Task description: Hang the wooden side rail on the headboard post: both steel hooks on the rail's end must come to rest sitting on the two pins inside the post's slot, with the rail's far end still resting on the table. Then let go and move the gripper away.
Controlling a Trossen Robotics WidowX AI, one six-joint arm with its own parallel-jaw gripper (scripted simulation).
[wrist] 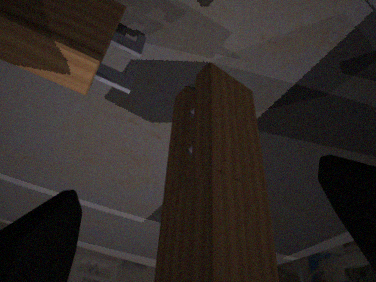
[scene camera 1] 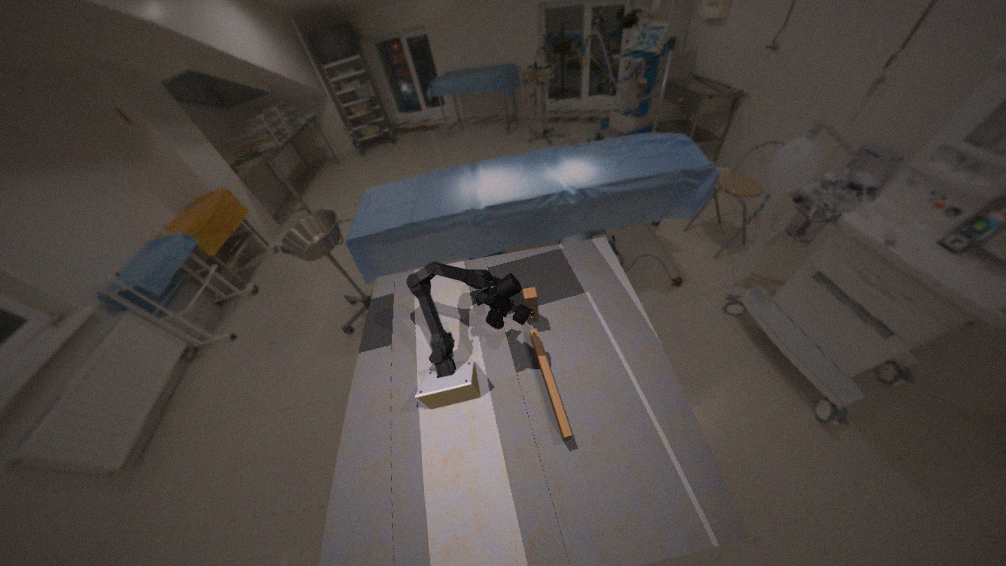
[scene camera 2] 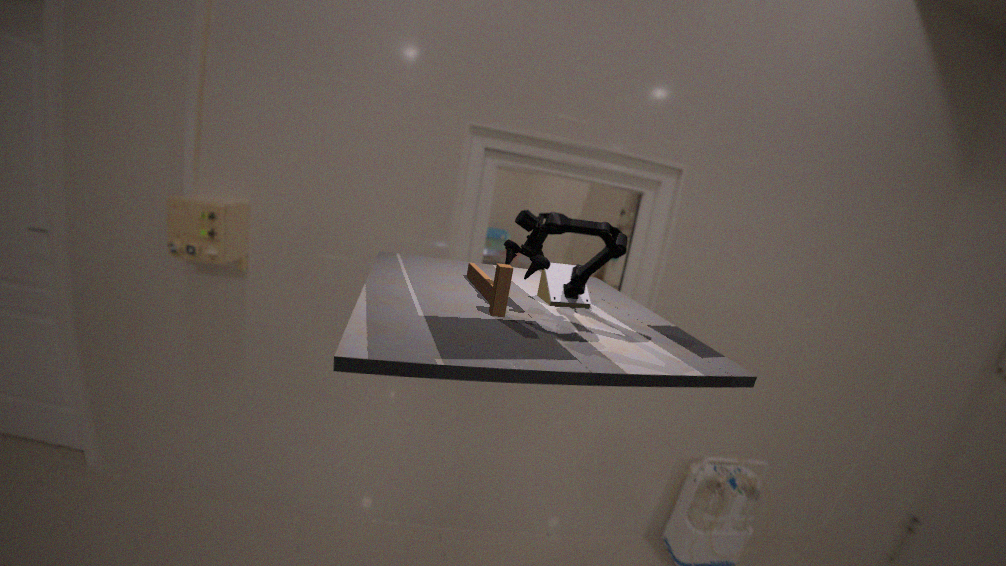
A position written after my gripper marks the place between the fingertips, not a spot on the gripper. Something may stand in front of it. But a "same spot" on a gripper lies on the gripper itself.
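My gripper: visible in scene camera 1 [518, 312], scene camera 2, the wrist view. Same spot on the gripper: [wrist: 47, 236] and [scene camera 2: 509, 263].
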